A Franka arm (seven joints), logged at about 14 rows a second.
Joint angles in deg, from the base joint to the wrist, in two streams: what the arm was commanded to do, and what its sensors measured. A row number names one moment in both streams.
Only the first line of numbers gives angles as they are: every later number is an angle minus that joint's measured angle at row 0.
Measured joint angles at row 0: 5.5, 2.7, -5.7, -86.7, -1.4, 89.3, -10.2
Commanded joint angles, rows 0 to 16: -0.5, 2.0, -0.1, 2.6, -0.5, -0.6, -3.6; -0.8, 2.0, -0.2, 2.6, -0.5, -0.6, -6.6; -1.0, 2.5, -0.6, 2.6, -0.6, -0.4, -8.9; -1.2, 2.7, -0.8, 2.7, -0.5, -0.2, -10.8; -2.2, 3.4, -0.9, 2.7, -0.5, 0.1, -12.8; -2.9, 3.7, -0.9, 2.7, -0.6, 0.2, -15.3; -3.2, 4.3, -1.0, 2.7, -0.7, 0.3, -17.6; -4.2, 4.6, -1.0, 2.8, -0.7, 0.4, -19.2; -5.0, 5.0, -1.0, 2.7, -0.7, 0.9, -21.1; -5.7, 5.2, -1.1, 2.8, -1.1, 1.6, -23.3; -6.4, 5.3, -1.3, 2.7, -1.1, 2.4, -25.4; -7.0, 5.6, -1.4, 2.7, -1.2, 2.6, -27.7; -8.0, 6.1, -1.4, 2.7, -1.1, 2.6, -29.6; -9.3, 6.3, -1.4, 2.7, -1.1, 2.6, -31.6; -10.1, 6.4, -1.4, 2.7, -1.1, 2.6, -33.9; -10.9, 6.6, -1.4, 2.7, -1.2, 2.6, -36.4; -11.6, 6.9, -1.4, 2.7, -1.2, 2.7, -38.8
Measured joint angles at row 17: -10.3, 5.8, -1.7, 1.2, -0.1, 2.8, -34.9
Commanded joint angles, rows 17 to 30: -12.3, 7.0, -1.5, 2.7, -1.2, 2.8, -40.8; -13.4, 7.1, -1.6, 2.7, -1.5, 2.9, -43.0; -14.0, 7.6, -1.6, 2.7, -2.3, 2.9, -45.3; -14.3, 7.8, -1.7, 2.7, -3.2, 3.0, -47.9; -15.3, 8.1, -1.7, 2.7, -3.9, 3.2, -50.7; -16.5, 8.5, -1.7, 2.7, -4.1, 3.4, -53.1; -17.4, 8.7, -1.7, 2.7, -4.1, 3.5, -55.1; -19.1, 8.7, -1.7, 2.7, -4.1, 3.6, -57.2; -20.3, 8.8, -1.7, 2.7, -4.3, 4.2, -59.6; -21.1, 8.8, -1.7, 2.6, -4.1, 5.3, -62.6; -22.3, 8.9, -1.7, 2.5, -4.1, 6.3, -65.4; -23.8, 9.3, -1.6, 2.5, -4.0, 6.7, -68.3; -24.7, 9.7, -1.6, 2.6, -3.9, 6.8, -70.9; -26.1, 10.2, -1.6, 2.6, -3.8, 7.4, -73.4
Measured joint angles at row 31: -24.0, 8.6, -2.0, 1.2, -3.2, 6.7, -69.2
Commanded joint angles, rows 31 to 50: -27.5, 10.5, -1.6, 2.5, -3.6, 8.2, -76.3; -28.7, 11.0, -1.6, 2.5, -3.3, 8.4, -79.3; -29.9, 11.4, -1.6, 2.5, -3.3, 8.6, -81.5; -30.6, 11.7, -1.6, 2.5, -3.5, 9.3, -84.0; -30.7, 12.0, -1.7, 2.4, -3.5, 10.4, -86.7; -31.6, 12.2, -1.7, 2.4, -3.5, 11.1, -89.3; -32.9, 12.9, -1.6, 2.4, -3.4, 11.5, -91.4; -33.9, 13.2, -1.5, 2.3, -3.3, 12.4, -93.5; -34.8, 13.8, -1.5, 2.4, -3.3, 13.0, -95.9; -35.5, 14.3, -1.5, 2.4, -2.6, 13.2, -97.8; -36.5, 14.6, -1.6, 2.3, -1.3, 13.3, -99.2; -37.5, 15.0, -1.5, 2.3, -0.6, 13.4, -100.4; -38.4, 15.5, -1.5, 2.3, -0.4, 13.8, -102.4; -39.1, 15.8, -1.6, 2.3, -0.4, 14.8, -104.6; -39.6, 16.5, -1.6, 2.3, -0.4, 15.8, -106.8; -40.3, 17.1, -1.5, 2.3, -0.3, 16.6, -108.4; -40.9, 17.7, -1.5, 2.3, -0.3, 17.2, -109.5; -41.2, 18.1, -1.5, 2.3, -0.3, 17.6, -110.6; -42.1, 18.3, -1.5, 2.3, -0.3, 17.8, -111.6; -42.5, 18.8, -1.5, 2.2, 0.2, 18.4, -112.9
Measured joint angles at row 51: -41.1, 17.8, -2.0, 1.2, -1.5, 17.7, -110.2
